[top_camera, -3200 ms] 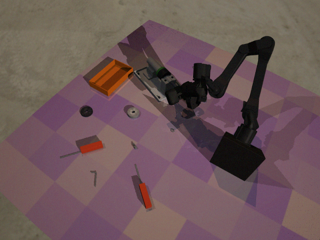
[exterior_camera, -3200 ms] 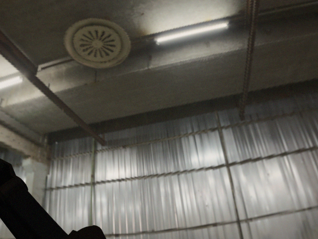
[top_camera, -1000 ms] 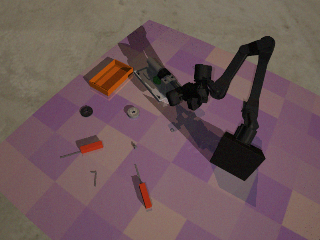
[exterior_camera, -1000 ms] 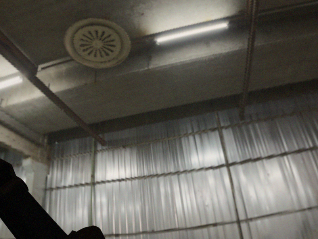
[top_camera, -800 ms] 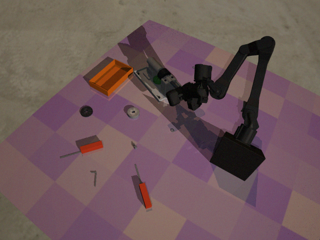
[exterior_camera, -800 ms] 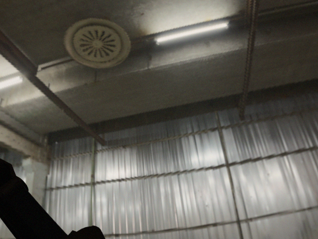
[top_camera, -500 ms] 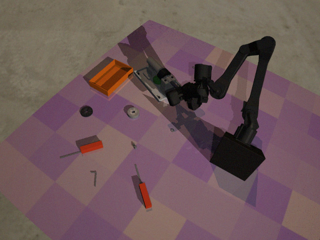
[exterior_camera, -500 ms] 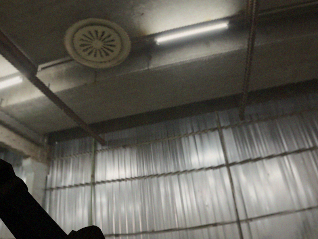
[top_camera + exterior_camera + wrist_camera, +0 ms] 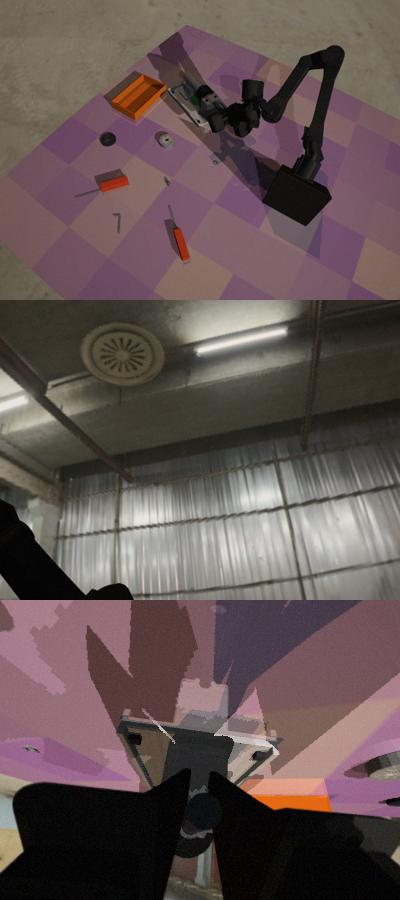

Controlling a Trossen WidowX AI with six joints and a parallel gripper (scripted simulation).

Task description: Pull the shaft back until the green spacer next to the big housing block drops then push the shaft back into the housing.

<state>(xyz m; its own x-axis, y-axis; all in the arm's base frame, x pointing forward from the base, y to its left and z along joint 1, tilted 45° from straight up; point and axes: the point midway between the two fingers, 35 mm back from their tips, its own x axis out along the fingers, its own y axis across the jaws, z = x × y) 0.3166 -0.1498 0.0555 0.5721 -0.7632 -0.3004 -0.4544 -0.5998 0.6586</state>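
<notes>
The green spacer is 13 cm ahead of my gripper tip, 7 cm to the right of it and 4 cm below it. The rest, counted from my gripper tip: orange tray 34 cm ahead, 4 cm to the left, 4 cm below; then silver gear 17 cm to the left, 13 cm ahead, 5 cm below.
</notes>
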